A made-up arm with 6 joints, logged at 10 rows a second.
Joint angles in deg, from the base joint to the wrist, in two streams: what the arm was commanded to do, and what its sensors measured. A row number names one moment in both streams.
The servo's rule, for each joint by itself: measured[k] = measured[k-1] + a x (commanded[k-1-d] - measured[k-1]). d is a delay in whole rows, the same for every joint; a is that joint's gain. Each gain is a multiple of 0.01, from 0.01 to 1. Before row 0 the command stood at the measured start. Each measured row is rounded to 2 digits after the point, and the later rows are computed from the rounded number. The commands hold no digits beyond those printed.
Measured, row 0:
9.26 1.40 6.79 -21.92 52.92 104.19
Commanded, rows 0 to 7:
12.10 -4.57 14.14 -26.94 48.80 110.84
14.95 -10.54 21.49 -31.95 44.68 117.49
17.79 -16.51 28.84 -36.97 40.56 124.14
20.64 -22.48 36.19 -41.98 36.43 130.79
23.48 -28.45 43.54 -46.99 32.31 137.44
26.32 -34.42 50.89 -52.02 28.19 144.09
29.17 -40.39 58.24 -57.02 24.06 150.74
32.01 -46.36 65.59 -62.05 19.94 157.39
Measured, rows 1 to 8:
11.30 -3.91 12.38 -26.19 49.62 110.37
13.93 -9.81 19.30 -31.09 45.67 116.99
16.71 -15.77 26.55 -36.09 41.58 123.64
19.54 -21.74 33.88 -41.10 37.46 130.29
22.38 -27.71 41.22 -46.11 33.34 136.94
25.22 -33.68 48.57 -51.13 29.22 143.59
28.06 -39.65 55.92 -56.14 25.09 150.24
30.90 -45.62 63.27 -61.16 20.97 156.89
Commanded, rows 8 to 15:
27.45 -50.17 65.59 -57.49 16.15 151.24
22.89 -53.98 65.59 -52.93 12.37 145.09
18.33 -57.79 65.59 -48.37 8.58 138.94
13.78 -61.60 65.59 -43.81 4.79 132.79
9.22 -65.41 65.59 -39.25 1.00 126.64
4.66 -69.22 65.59 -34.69 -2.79 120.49
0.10 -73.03 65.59 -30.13 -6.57 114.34
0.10 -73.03 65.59 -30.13 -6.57 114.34
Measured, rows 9 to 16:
28.42 -49.67 65.03 -58.04 17.11 151.64
24.44 -53.51 65.46 -53.70 13.32 145.55
20.04 -57.32 65.56 -49.17 9.53 139.40
15.53 -61.13 65.58 -44.61 5.74 133.25
10.99 -64.94 65.59 -40.05 1.95 127.10
6.43 -68.75 65.59 -35.49 -1.84 120.95
1.87 -72.56 65.59 -30.93 -5.62 114.80
0.60 -72.98 65.59 -30.25 -6.38 114.37

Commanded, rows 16 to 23:
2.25 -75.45 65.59 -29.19 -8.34 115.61
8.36 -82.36 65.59 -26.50 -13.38 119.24
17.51 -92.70 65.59 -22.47 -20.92 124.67
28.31 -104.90 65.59 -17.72 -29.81 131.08
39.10 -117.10 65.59 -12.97 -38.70 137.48
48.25 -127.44 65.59 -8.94 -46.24 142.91
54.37 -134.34 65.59 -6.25 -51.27 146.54
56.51 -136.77 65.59 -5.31 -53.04 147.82
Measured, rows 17 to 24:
1.79 -75.18 65.59 -29.35 -7.95 115.52
6.52 -81.57 65.59 -26.93 -12.29 118.98
14.43 -91.48 65.59 -23.14 -19.19 124.27
24.42 -103.42 65.59 -18.53 -27.69 130.60
34.99 -115.60 65.59 -13.80 -36.50 137.00
44.54 -126.14 65.59 -9.67 -44.29 142.50
51.62 -133.44 65.59 -6.76 -49.87 146.26
55.14 -136.40 65.59 -5.53 -52.41 147.71

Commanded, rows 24 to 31:
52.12 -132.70 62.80 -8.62 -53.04 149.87
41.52 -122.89 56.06 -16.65 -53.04 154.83
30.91 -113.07 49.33 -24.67 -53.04 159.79
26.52 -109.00 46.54 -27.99 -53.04 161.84
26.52 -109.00 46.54 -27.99 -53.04 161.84
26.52 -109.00 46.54 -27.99 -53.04 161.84
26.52 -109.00 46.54 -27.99 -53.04 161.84
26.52 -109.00 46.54 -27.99 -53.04 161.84
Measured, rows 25 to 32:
52.97 -133.11 63.47 -8.16 -52.91 149.72
44.73 -124.01 57.84 -15.38 -53.01 154.47
34.78 -114.27 51.37 -23.28 -53.03 159.42
28.83 -109.58 47.70 -27.28 -53.04 161.67
27.17 -109.06 46.82 -27.88 -53.04 161.83
26.70 -109.01 46.61 -27.97 -53.04 161.84
26.57 -109.00 46.56 -27.99 -53.04 161.84
26.53 -109.00 46.54 -27.99 -53.04 161.84

